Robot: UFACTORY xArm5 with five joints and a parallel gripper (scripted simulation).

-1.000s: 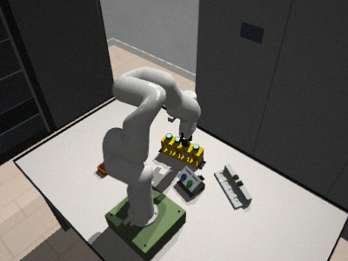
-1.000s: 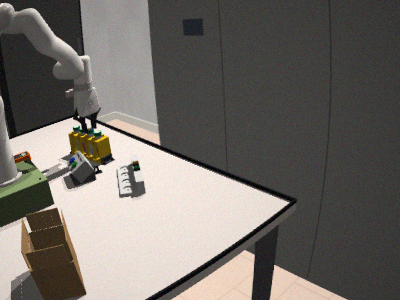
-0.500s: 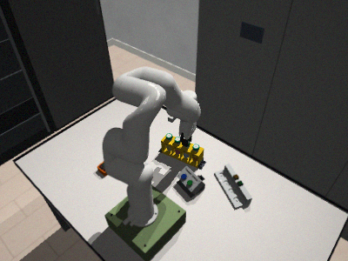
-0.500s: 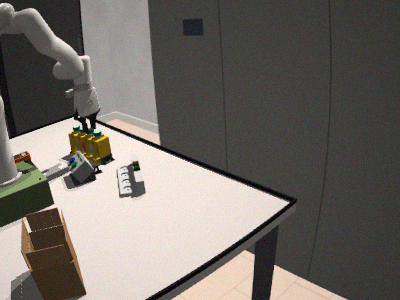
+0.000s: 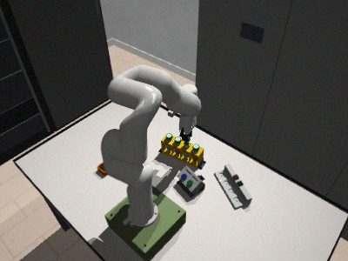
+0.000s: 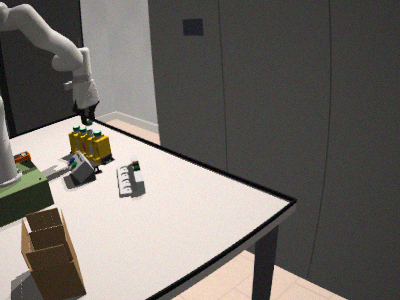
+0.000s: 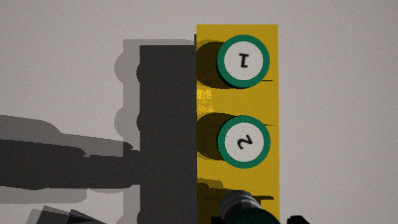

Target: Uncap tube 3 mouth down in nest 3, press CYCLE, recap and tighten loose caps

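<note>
Right now the blue cycle key is 140 mm behind my hand, 100 mm to the right of it and 100 mm below it. Also, from my hand: orange object: 290 mm behind, 270 mm to the left, 150 mm below; key housing: 130 mm behind, 120 mm to the right, 120 mm below; green ready key: 150 mm behind, 140 mm to the right, 100 mm below.
</note>
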